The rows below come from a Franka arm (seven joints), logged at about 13 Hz.
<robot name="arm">
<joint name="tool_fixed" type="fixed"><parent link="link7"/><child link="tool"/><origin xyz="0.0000 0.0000 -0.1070" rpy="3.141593 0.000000 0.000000"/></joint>
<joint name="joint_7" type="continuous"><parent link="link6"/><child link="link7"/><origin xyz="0.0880 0.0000 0.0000"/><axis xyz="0 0 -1"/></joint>
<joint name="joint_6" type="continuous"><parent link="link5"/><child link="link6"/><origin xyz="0.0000 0.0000 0.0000"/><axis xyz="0 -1 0"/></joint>
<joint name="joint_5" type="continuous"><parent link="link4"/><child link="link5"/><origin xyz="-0.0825 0.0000 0.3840"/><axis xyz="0 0 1"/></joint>
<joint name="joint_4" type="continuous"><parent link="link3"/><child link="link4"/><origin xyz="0.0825 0.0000 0.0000"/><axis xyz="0 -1 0"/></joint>
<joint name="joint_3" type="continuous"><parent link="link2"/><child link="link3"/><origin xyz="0.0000 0.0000 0.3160"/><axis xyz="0 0 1"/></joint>
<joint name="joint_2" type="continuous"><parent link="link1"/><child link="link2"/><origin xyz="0.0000 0.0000 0.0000"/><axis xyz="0 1 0"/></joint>
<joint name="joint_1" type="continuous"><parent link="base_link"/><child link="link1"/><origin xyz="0.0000 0.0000 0.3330"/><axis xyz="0 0 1"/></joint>
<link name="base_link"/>
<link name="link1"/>
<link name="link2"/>
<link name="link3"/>
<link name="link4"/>
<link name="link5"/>
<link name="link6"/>
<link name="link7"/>
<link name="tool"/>
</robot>
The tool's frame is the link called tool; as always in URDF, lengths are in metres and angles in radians. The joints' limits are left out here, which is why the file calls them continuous.
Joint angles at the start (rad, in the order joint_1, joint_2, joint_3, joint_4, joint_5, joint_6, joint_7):
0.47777 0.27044 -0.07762 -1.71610 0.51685 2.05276 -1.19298
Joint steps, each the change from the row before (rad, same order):
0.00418 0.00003 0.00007 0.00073 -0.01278 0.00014 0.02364
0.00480 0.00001 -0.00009 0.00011 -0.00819 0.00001 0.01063
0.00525 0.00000 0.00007 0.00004 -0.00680 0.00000 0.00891
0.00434 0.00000 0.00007 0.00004 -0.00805 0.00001 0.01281
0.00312 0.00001 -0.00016 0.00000 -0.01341 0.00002 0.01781
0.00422 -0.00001 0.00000 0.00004 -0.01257 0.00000 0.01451
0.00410 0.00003 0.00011 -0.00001 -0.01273 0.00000 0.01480
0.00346 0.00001 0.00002 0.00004 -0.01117 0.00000 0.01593
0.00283 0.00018 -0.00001 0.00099 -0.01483 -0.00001 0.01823
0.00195 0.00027 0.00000 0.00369 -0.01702 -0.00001 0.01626
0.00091 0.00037 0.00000 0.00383 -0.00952 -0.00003 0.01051
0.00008 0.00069 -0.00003 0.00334 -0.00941 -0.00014 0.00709
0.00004 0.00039 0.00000 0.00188 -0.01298 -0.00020 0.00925
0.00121 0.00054 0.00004 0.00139 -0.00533 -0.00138 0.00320
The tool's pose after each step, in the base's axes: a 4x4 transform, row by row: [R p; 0 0 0 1], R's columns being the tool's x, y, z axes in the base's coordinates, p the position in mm. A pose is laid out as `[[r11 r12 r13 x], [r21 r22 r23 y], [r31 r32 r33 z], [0 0 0 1]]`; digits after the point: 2 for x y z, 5 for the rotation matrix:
[[0.22609 0.97231 -0.05913 582.13], [0.88914 -0.18120 0.42023 281.94], [0.39788 -0.14758 -0.90549 441.35], [0 0 0 1]]
[[0.22810 0.97180 -0.05971 580.89], [0.89173 -0.18390 0.41351 284.30], [0.39087 -0.14757 -0.90854 441.21], [0 0 0 1]]
[[0.22860 0.97162 -0.06076 579.45], [0.89414 -0.18487 0.40785 287.06], [0.38505 -0.14756 -0.91102 441.07], [0 0 0 1]]
[[0.23307 0.97054 -0.06114 578.27], [0.89607 -0.18991 0.40125 289.22], [0.37782 -0.14830 -0.91393 440.92], [0 0 0 1]]
[[0.24099 0.96868 -0.05989 577.56], [0.89877 -0.19946 0.39041 290.29], [0.36624 -0.14791 -0.91869 440.62], [0 0 0 1]]
[[0.24499 0.96772 -0.05912 576.48], [0.90188 -0.20509 0.38019 292.12], [0.35579 -0.14646 -0.92302 440.38], [0 0 0 1]]
[[0.24922 0.96669 -0.05825 575.40], [0.90483 -0.21099 0.36981 293.92], [0.34521 -0.14487 -0.92728 440.10], [0 0 0 1]]
[[0.25594 0.96500 -0.05722 574.52], [0.90659 -0.21906 0.36072 295.38], [0.33556 -0.14419 -0.93092 439.89], [0 0 0 1]]
[[0.26342 0.96315 -0.05439 574.05], [0.90875 -0.22883 0.34900 296.37], [0.32369 -0.14136 -0.93554 439.96], [0 0 0 1]]
[[0.26797 0.96221 -0.04840 574.29], [0.91136 -0.23688 0.33660 296.98], [0.31242 -0.13431 -0.94040 441.25], [0 0 0 1]]
[[0.27163 0.96141 -0.04361 574.77], [0.91214 -0.24272 0.33028 297.38], [0.30695 -0.12949 -0.94288 442.68], [0 0 0 1]]
[[0.27310 0.96118 -0.03928 575.44], [0.91353 -0.24634 0.32369 297.26], [0.30145 -0.12429 -0.94535 443.67], [0 0 0 1]]
[[0.27537 0.96070 -0.03509 575.92], [0.91572 -0.25102 0.31376 296.82], [0.29262 -0.11853 -0.94885 444.09], [0 0 0 1]]
[[0.27451 0.96096 -0.03476 575.74], [0.91727 -0.25084 0.30936 297.42], [0.28856 -0.11680 -0.95031 444.20], [0 0 0 1]]

